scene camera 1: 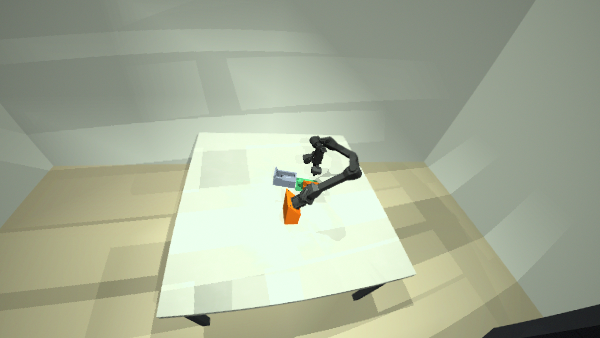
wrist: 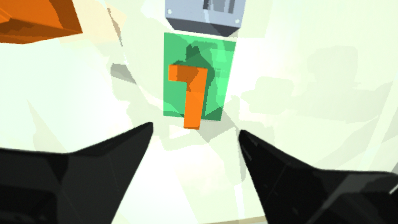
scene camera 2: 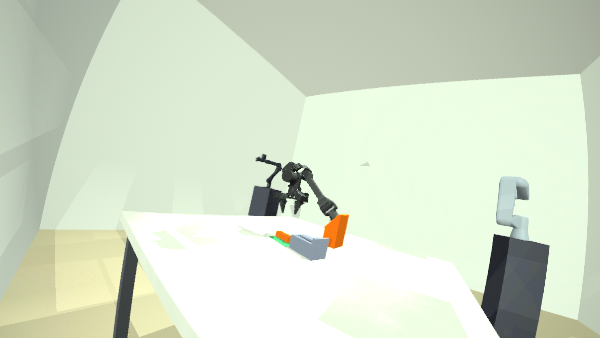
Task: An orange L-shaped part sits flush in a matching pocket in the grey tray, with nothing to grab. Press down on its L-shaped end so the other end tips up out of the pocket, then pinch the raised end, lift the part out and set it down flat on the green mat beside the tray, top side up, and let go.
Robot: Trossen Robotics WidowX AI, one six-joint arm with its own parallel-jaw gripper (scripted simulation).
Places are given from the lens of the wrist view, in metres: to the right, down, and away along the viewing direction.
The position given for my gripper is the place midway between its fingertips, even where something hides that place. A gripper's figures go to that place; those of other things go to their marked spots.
my gripper [wrist: 197, 130]: 0.00, 0.02, 0.11
orange L-shaped part [wrist: 195, 77]: -0.01, -0.06, 0.19
